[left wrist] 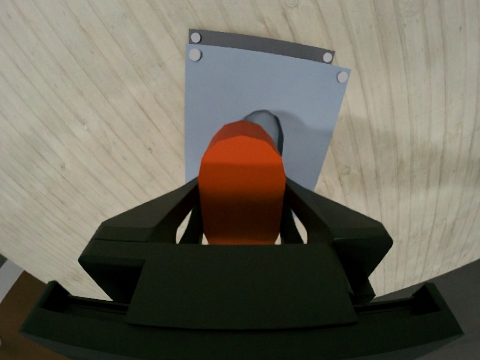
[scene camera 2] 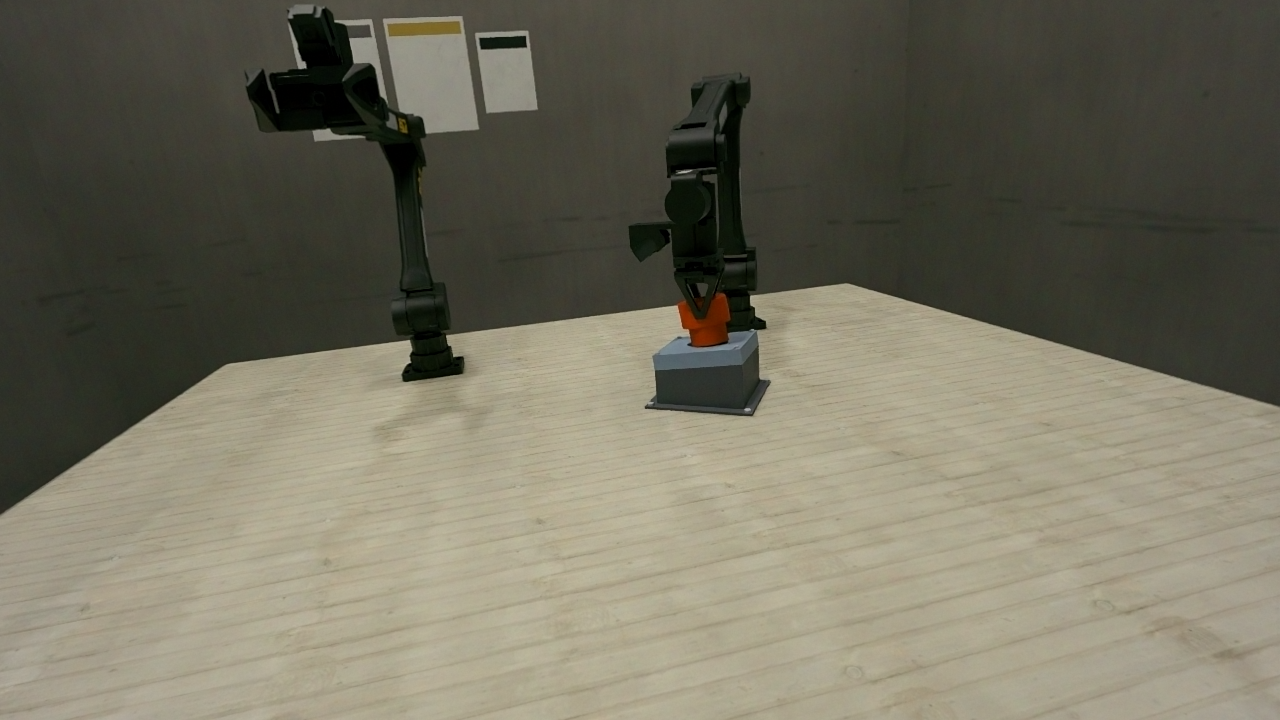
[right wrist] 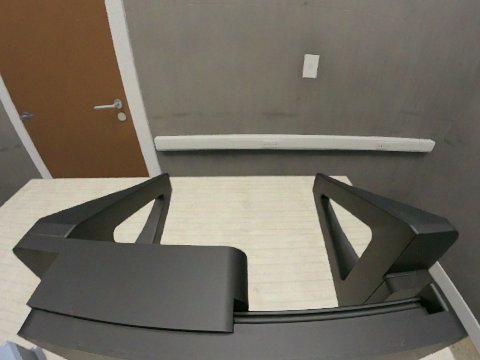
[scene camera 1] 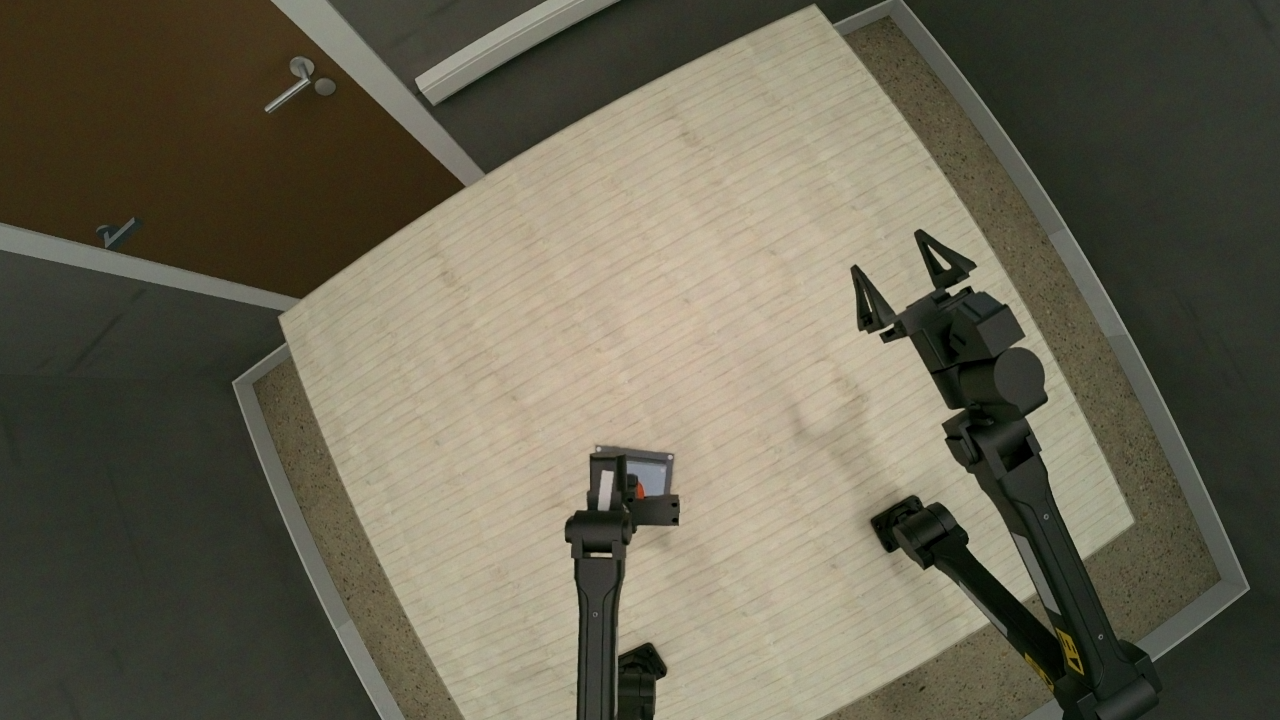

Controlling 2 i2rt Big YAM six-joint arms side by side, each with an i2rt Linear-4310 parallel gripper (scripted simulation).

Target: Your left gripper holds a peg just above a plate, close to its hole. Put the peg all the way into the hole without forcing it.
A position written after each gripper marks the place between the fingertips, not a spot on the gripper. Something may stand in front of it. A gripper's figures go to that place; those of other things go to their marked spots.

Labels:
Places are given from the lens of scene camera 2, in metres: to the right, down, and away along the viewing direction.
left gripper [scene camera 2: 702, 315]: 0.10, -0.07, 0.97
right gripper [scene camera 2: 297, 89]: -0.37, -0.29, 0.65
orange peg [scene camera 2: 712, 330]: 0.11, -0.05, 0.95

